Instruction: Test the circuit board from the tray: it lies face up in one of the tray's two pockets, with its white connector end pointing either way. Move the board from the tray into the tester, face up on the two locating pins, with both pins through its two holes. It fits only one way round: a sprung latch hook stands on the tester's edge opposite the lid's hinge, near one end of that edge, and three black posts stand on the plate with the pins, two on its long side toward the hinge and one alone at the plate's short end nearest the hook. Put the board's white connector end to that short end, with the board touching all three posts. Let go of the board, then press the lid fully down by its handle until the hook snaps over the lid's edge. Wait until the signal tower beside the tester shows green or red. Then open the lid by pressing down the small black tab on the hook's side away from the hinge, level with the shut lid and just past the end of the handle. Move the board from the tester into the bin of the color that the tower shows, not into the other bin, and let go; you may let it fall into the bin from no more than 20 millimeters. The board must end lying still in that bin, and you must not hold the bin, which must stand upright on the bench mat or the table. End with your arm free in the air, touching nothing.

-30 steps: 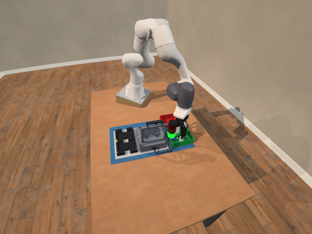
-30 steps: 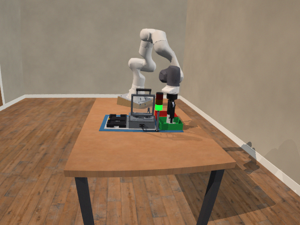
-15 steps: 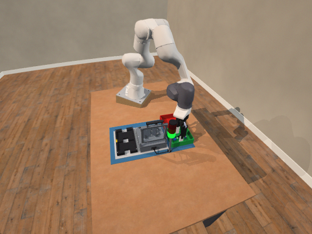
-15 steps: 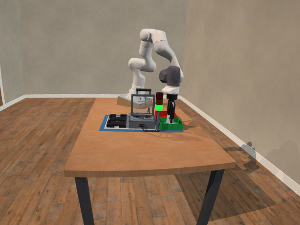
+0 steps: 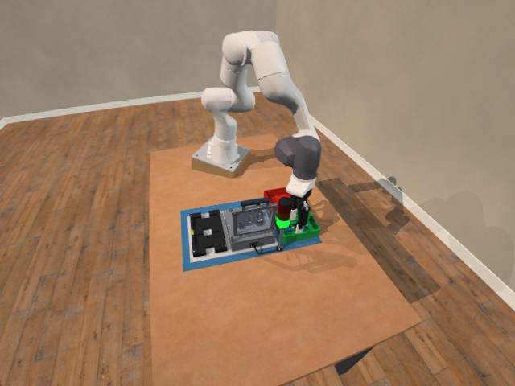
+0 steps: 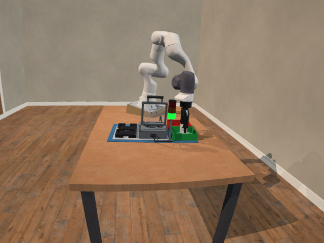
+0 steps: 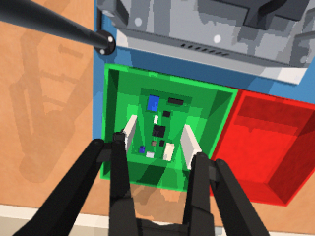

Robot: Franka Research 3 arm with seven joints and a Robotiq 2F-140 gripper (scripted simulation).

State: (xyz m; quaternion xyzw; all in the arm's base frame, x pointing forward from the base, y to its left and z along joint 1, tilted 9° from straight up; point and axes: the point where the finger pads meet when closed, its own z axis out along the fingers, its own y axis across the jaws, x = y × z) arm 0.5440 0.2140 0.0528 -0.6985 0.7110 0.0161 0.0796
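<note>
The green bin lies 2 cm below my hand. The rest, counted from my hand: green circuit board 2 cm below; then red bin 15 cm behind, 2 cm below; then dark plate 19 cm to the right, 4 cm behind, 4 cm above.
</note>
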